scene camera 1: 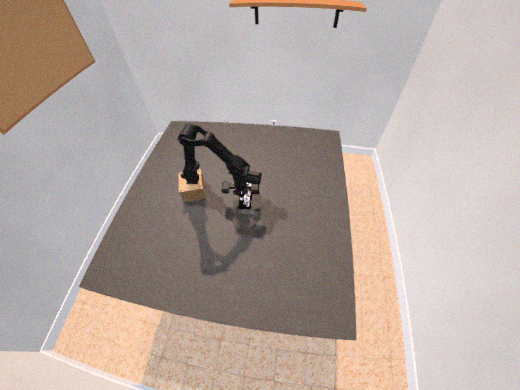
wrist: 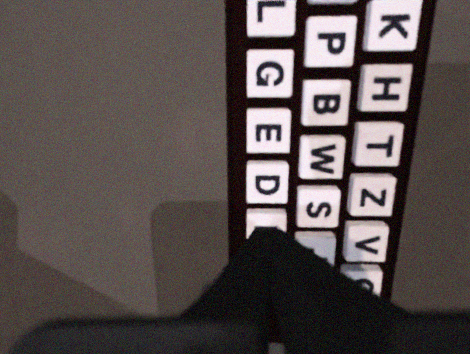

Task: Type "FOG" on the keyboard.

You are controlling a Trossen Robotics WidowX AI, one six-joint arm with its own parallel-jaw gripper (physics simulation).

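Pixels of known places: gripper, between the fingertips: [scene camera 1: 241, 196] [wrist: 266, 241]; arm's base, origin of its link: [scene camera 1: 192, 179].
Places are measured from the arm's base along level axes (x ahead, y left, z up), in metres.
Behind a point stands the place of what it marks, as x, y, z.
The keyboard [scene camera 1: 245, 206] {0.284, -0.118, -0.092} [wrist: 237, 150] {0.253, -0.040, -0.092} is a dark board with white letter keys, on the dark surface in front of the arm. In the wrist view its letters lie sideways. The G key [wrist: 270, 73] {0.265, -0.015, -0.087} is in the left column, above E [wrist: 268, 130] {0.264, -0.033, -0.087} and D [wrist: 267, 182] {0.263, -0.051, -0.087}. Below D is the F key [wrist: 266, 218] {0.263, -0.064, -0.087}, its letter mostly hidden by the fingertips. The O key [wrist: 369, 280] {0.301, -0.091, -0.087} at the lower right is partly covered. My gripper [scene camera 1: 244, 194] {0.262, -0.067, -0.075} [wrist: 266, 241] {0.262, -0.067, -0.075} is shut and empty, its tips over the F key; whether they touch it I cannot tell.
The arm's wooden base block [scene camera 1: 192, 192] {0.004, -0.068, -0.028} stands left of the keyboard on the dark surface [scene camera 1: 290, 280] {0.498, -0.502, -0.103}. The J key [wrist: 317, 245] {0.281, -0.076, -0.087} is partly behind the fingers; S [wrist: 318, 206] {0.281, -0.060, -0.087} and V [wrist: 366, 242] {0.299, -0.075, -0.087} are near. An orange shelf [scene camera 1: 297, 5] is high on the back wall.
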